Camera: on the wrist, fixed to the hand. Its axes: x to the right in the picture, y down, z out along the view.
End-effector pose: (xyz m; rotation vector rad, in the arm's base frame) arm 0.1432 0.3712 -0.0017 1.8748 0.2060 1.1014
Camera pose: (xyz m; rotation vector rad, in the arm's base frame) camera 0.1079 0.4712 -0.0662 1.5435 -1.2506 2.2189
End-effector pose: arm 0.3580 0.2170 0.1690 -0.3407 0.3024 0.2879
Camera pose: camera 0.3652 0.1002 0.1278 -0.2650 0.7983 1.7229
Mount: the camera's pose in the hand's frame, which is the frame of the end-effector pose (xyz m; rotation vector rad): -0.0057 -0.0962 -0.0782 -0.1624 0.2973 1.4710
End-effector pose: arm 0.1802 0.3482 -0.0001 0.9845 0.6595 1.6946
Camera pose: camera 0.1618 0.3768 -0.1195 -1.0269 0.1663 -2.7417
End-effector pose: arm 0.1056 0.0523 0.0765 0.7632 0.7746 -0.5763
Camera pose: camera 0.0035 0.0569 0.0061 1.0471 0.3401 0.9242
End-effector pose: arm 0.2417 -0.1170 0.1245 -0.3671 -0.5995 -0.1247
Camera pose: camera 0.2572 -0.2354 0.0905 -0.8472 0.0812 1.1698
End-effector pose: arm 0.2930 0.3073 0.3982 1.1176 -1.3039 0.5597
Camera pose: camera 0.4100 0.3380 0.3705 -0.2605 -1.6986 1.5537
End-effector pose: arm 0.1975 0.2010 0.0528 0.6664 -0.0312 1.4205
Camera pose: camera 0.2559 0.2303 -0.0527 0.2076 -0.4761 2.8696
